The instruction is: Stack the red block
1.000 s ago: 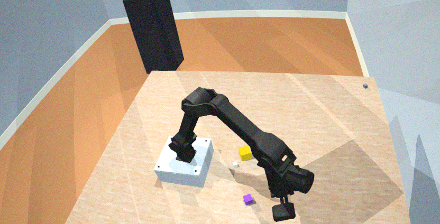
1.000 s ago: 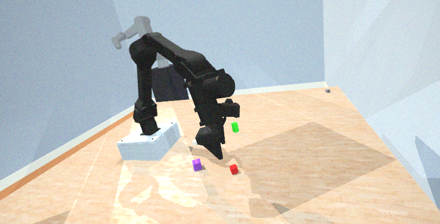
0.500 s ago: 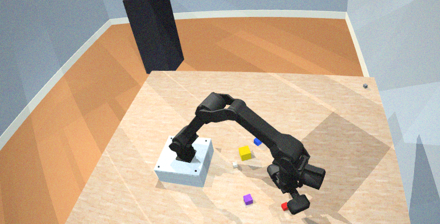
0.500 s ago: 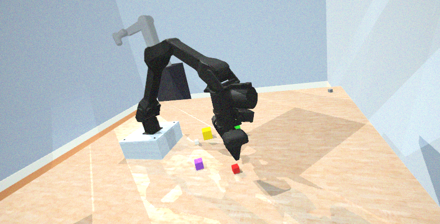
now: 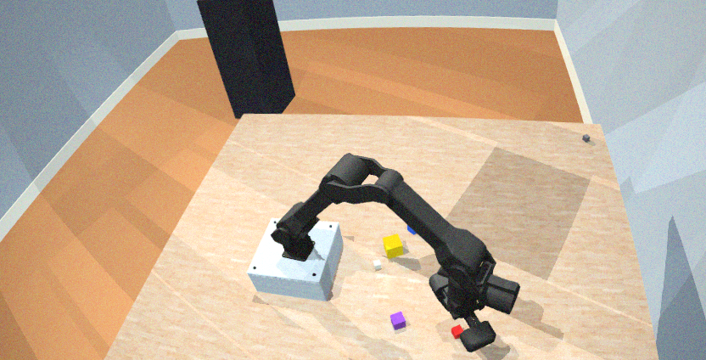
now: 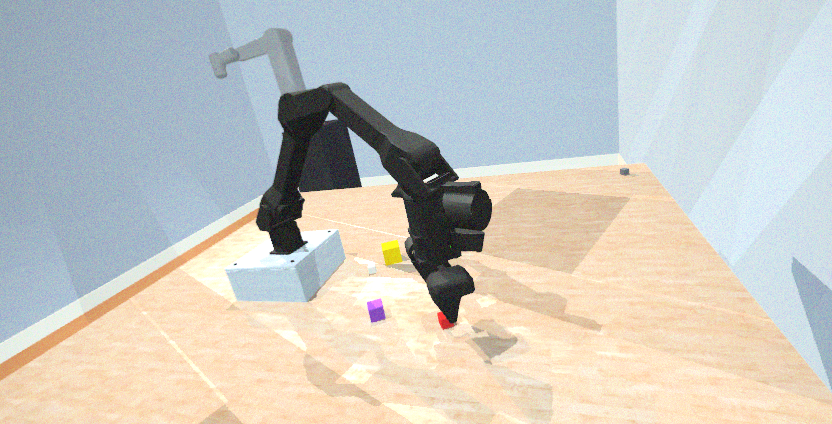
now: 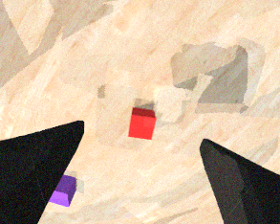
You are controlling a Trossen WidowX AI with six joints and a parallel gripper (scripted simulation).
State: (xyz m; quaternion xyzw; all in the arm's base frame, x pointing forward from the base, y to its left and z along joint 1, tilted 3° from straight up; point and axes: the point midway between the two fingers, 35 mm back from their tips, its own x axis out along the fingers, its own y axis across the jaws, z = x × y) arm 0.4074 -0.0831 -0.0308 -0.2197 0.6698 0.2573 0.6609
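My gripper tip is 30 mm above the small red block. Round my gripper tip: yellow block (210 mm behind, 190 mm to the left, 20 mm below); purple block (140 mm behind, 20 mm below); small white cube (230 mm behind, 140 mm to the left, 30 mm below).
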